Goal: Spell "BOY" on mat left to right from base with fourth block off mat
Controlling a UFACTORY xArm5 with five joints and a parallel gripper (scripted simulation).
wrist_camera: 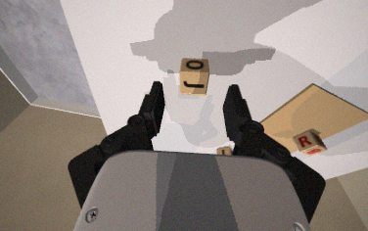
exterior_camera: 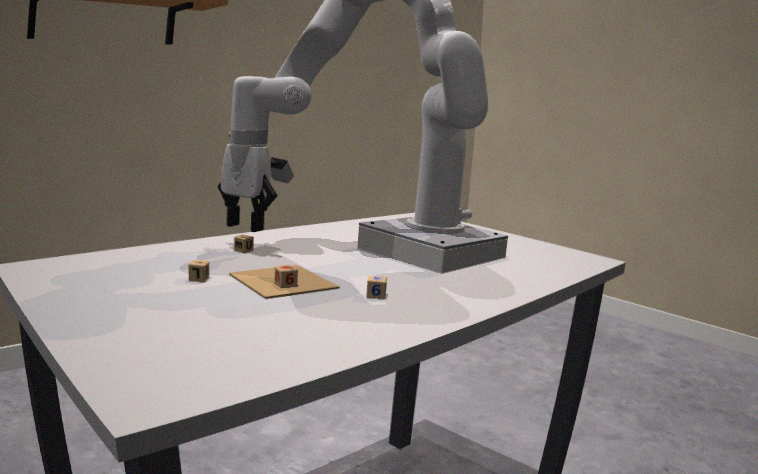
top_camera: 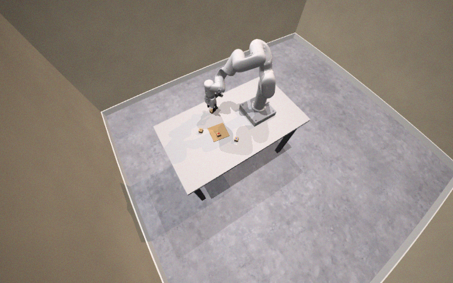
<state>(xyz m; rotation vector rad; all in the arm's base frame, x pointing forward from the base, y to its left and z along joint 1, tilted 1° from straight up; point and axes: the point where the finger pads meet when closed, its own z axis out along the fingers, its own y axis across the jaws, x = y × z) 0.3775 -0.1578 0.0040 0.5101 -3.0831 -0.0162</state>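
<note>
My hand is 50 mm above the wooden block. The rest, counted from my hand: tan mat: 40 mm ahead, 210 mm to the left, 60 mm below.
</note>
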